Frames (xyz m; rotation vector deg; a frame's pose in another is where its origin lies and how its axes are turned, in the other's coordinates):
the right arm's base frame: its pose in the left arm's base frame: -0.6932 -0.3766 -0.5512 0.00 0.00 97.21
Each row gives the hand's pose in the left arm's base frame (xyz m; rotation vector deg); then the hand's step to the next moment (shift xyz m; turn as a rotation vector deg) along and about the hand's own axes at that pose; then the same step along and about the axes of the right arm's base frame.
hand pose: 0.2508 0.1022 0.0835 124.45 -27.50 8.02
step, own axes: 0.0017 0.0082 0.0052 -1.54 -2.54 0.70
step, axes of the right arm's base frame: -0.0087 0.0031 0.0035 1.30 0.32 -2.74
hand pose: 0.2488 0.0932 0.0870 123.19 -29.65 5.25
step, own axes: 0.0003 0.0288 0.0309 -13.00 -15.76 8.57
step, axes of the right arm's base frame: -0.0372 0.0198 0.0036 6.35 5.88 -20.39
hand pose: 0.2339 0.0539 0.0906 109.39 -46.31 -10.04
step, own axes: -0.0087 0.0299 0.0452 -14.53 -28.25 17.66
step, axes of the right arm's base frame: -0.0312 0.0451 0.0019 3.69 5.81 -35.69
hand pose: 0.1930 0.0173 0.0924 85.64 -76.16 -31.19
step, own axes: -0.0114 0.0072 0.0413 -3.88 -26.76 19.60
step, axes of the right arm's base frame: 0.0008 0.0416 -0.0125 -6.62 6.35 -32.11
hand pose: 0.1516 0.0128 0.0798 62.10 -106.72 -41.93
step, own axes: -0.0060 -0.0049 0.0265 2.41 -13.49 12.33
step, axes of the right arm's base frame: 0.0074 0.0188 -0.0188 -6.59 6.98 -15.74
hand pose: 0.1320 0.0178 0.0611 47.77 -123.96 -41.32
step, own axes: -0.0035 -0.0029 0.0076 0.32 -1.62 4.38
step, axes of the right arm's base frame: 0.0029 0.0025 -0.0080 0.16 2.96 -3.62
